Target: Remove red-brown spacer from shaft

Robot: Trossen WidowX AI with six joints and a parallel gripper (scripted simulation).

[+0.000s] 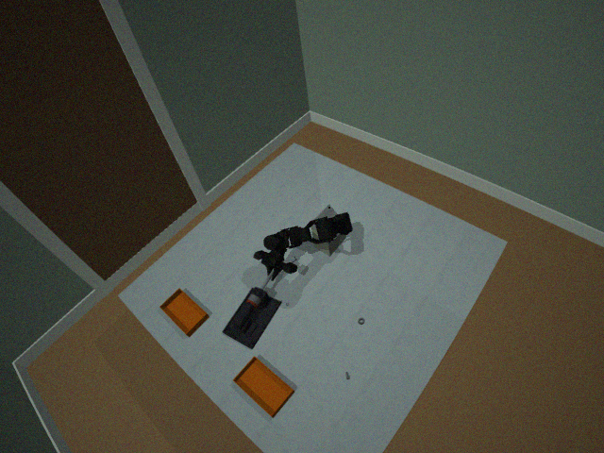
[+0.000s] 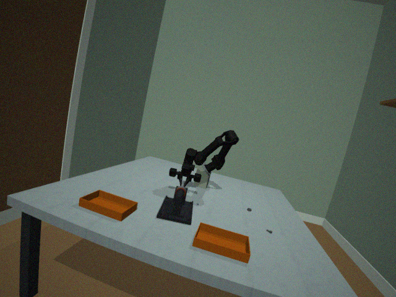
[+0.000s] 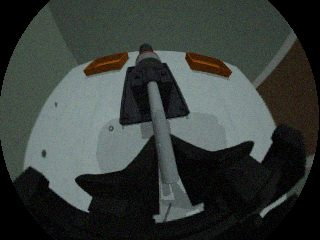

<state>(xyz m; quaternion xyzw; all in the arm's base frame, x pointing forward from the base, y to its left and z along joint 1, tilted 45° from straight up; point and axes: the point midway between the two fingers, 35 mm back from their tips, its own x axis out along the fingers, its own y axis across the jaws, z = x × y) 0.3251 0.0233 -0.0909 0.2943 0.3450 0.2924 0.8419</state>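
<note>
My gripper tip is now 50 mm short of the shaft, 20 mm below it and 10 mm to the right of it. Round my gripper tip: red-brown spacer 130 mm ahead, 40 mm to the left, 20 mm above; base plate 160 mm ahead, 50 mm to the left, 10 mm below.
</note>
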